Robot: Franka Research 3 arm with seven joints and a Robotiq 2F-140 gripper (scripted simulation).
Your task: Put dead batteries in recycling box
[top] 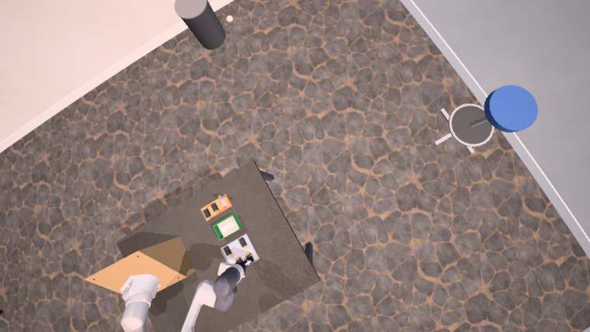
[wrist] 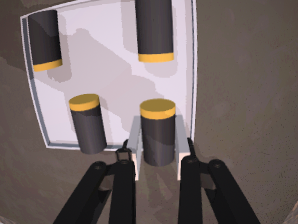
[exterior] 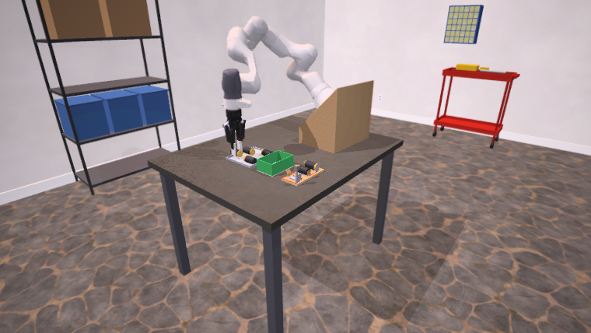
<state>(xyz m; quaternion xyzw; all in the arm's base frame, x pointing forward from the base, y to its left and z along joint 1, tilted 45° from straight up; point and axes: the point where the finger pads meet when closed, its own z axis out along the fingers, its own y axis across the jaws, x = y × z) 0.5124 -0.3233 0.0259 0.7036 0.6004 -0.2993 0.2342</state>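
My gripper is now 420 mm to the right of the bulb, 80 mm short of it and 20 mm below it. From my hand the other things lie so: white tray 60 mm below, 50 mm to the left, 50 mm behind; then green recycling box 240 mm to the left, 40 mm below, 10 mm behind.
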